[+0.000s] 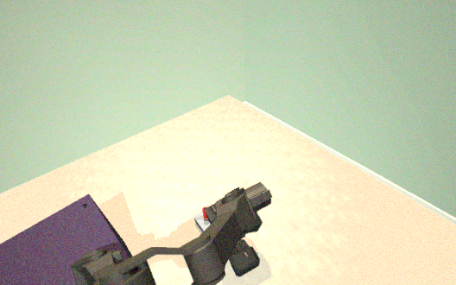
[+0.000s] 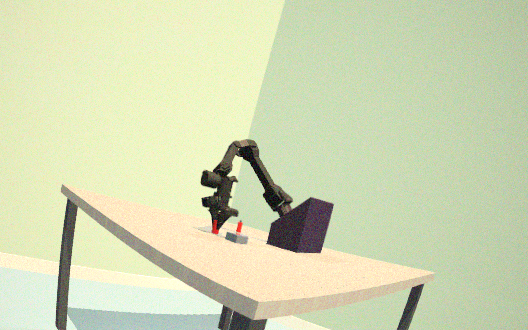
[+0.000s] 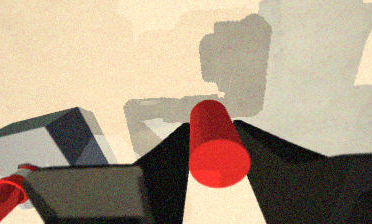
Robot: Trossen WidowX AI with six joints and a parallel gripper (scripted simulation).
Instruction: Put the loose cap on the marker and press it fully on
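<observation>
The holder block lies 130 mm to the left of my gripper tip and 10 mm below it. Also, from my gripper tip: red cap: 10 mm above.
</observation>
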